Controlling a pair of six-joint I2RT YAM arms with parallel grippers.
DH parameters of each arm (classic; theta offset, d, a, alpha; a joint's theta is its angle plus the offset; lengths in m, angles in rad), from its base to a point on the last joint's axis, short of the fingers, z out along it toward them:
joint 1: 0 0.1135 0.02 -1.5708
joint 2: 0 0 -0.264 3.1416
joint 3: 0.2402 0 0.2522 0
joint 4: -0.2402 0 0.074 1.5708
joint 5: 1.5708 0 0 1.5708
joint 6: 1.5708 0.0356 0 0
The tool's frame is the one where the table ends.
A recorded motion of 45 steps. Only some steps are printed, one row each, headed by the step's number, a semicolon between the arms.
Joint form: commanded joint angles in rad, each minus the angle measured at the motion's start. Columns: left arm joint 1, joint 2, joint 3, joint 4, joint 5, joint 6; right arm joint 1, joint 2, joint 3, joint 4, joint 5, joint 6.
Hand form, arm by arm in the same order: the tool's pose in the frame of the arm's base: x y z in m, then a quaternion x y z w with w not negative. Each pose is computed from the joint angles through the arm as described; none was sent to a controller.
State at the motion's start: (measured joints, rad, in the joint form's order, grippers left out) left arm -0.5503 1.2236 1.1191 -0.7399 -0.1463 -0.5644; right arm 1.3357 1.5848 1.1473 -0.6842 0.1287 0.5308
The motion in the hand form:
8: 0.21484 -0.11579 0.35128 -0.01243 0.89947 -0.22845 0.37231; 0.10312 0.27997 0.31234 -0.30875 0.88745 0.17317 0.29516
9: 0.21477 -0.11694 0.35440 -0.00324 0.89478 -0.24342 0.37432; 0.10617 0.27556 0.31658 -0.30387 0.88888 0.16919 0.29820
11: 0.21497 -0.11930 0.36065 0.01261 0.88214 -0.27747 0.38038; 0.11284 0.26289 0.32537 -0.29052 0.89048 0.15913 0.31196
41: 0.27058 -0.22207 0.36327 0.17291 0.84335 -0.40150 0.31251; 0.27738 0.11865 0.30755 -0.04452 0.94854 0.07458 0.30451
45: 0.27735 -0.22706 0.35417 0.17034 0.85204 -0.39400 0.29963; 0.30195 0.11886 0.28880 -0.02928 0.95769 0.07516 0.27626
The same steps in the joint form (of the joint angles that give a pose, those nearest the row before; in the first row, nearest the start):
8: 0.0614 -0.0660 0.0541 0.0571 0.1838 0.0297; -0.0893 -0.1646 0.1258 -0.0774 0.1128 -0.0374
9: 0.0615 -0.0679 0.0584 0.0713 0.2135 0.0349; -0.1034 -0.1745 0.1342 -0.0955 0.1168 -0.0421
11: 0.0624 -0.0728 0.0622 0.1133 0.2763 0.0362; -0.1377 -0.2083 0.1385 -0.1231 0.1364 -0.0568
41: -0.0970 0.3100 0.3412 0.2612 0.5494 0.0942; -0.9227 -0.1452 0.1336 -0.0940 -0.0539 -0.2362
45: -0.0970 0.3458 0.3525 0.2506 0.5470 0.0950; -0.9556 -0.0430 0.1667 -0.0796 -0.0827 -0.2256

